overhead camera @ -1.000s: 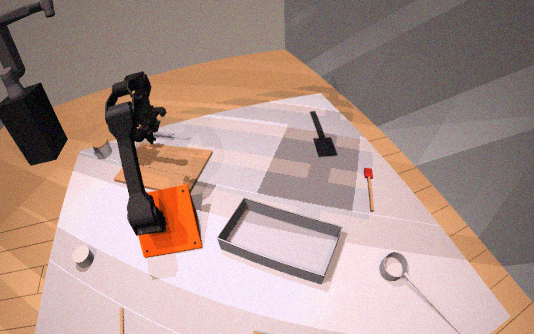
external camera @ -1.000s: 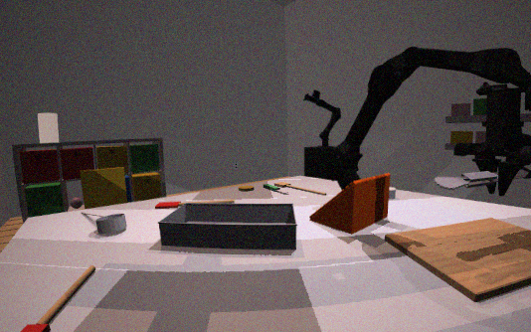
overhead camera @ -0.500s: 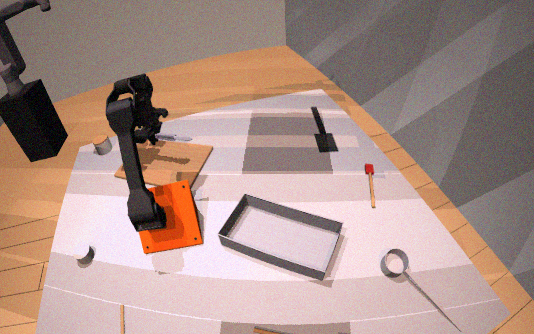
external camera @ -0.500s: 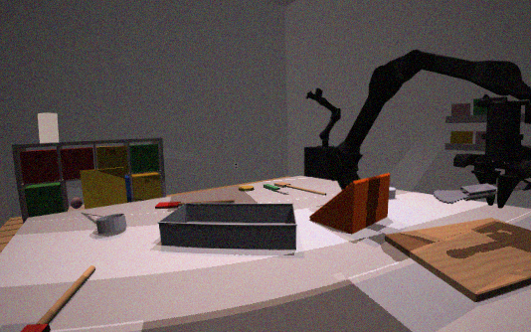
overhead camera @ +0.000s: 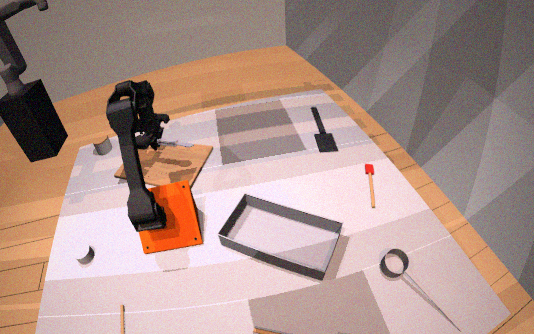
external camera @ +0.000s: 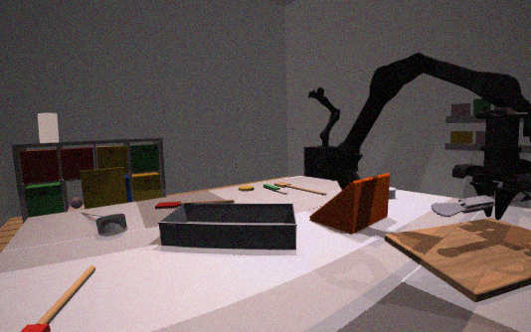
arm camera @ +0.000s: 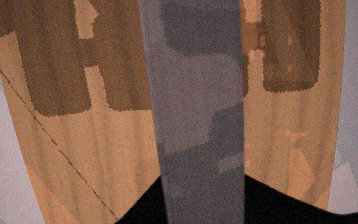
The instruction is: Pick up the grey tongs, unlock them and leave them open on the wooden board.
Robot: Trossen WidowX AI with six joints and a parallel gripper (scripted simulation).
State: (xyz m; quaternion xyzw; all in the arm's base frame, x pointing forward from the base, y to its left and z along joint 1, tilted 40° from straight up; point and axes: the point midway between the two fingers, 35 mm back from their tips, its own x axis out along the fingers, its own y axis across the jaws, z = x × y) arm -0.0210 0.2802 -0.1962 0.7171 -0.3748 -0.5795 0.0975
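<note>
My gripper tip is now 6 cm above the wooden board. Round my gripper tip: roasting tin: 37 cm ahead, 44 cm to the right, 4 cm below; then black spatula: 66 cm ahead, 3 cm to the left, 7 cm below.
</note>
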